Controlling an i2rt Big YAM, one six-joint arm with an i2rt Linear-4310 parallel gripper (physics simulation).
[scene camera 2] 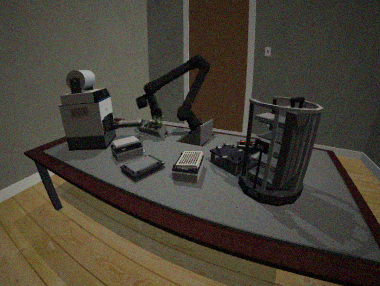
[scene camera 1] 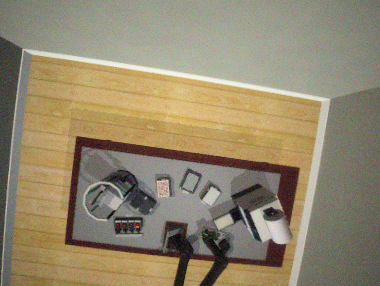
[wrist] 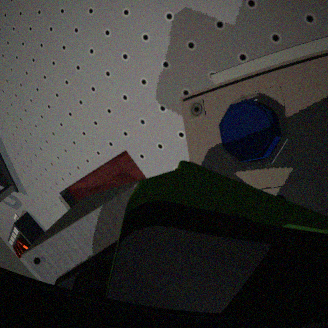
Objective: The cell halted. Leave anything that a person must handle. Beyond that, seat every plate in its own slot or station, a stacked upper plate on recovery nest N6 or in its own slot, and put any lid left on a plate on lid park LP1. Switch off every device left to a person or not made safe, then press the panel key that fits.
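Places are measured from the arm's base along level axes (x ahead, y left, z up), in metres.
Where they show: gripper, fingertip midpoint: (scene camera 2: 160, 126) (scene camera 1: 202, 231) (wrist: 182, 173); arm's base at its link origin: (scene camera 2: 198, 128) (scene camera 1: 173, 240).
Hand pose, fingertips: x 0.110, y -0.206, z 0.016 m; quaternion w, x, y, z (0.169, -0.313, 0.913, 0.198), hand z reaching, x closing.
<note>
Each offset is from my fingertips to the top centre of the thing. "*": to the spot under its first point.
My gripper (scene camera 1: 211, 236) (scene camera 2: 156, 123) (wrist: 182, 173) is shut and empty, its green fingers pointing down close over the key panel @(dx -0.031, dy -0.104, dz +0.007 m) (scene camera 1: 223, 236) (scene camera 2: 149, 129) (wrist: 306, 81) near the table's front edge. In the wrist view the blue key @(dx +0.002, dy -0.033, dz -0.003 m) (wrist: 248, 130) sits just beyond the fingertips, partly in their shadow; I cannot tell whether they touch the panel. A plate with red wells @(dx +0.283, dy +0.350, dz +0.001 m) (scene camera 1: 163, 187) (scene camera 2: 189, 158) sits on a block. A lidded plate @(dx +0.285, dy -0.018, dz +0.005 m) (scene camera 1: 210, 194) (scene camera 2: 125, 143) sits on another. A pale plate @(dx +0.127, dy -0.135, dz +0.060 m) (scene camera 1: 224, 221) (scene camera 2: 128, 123) lies on the sealer's tray.
A sealer with a paper roll @(dx +0.267, dy -0.356, dz +0.379 m) (scene camera 1: 257, 212) (scene camera 2: 85, 120) stands beside the panel. An empty nest @(* dx +0.361, dy +0.155, dz -0.043 m) (scene camera 1: 190, 181) (scene camera 2: 141, 165), a dark station @(dx +0.134, dy +0.483, dz -0.001 m) (scene camera 1: 143, 201) (scene camera 2: 227, 155), a plate carousel @(dx +0.230, dy +0.674, dz +0.268 m) (scene camera 1: 91, 197) (scene camera 2: 279, 147) and a switch box with red lights @(dx -0.091, dy +0.566, dz -0.024 m) (scene camera 1: 128, 226) (scene camera 2: 242, 142) (wrist: 19, 241) stand further along.
</note>
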